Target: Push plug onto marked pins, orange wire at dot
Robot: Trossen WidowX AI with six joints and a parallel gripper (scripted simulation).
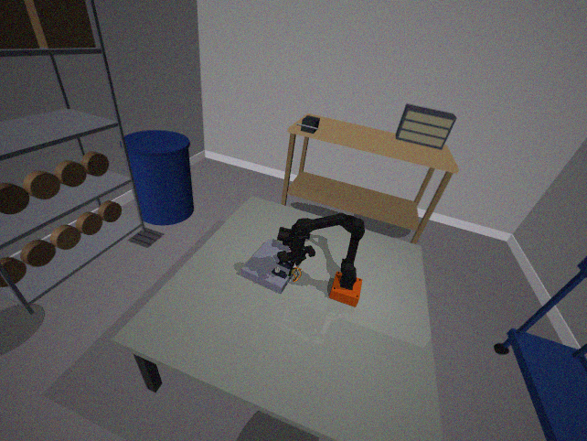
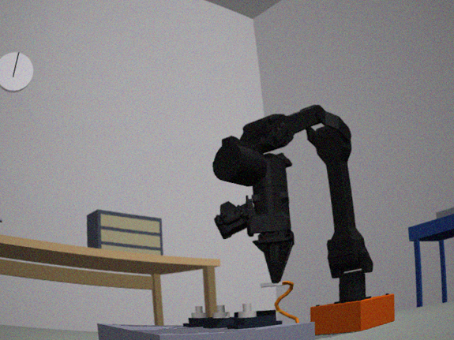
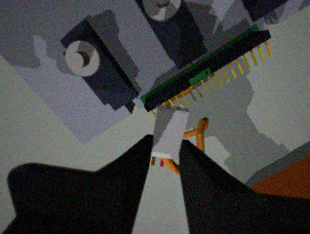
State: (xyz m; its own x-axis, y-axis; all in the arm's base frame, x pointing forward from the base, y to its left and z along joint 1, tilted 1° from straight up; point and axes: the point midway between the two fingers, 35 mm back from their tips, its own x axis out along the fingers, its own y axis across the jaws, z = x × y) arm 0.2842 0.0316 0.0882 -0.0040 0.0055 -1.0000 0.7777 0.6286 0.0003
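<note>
The green band is 50 mm below my gripper tip, 40 mm to the right of it and 10 mm ahead of it.
</note>
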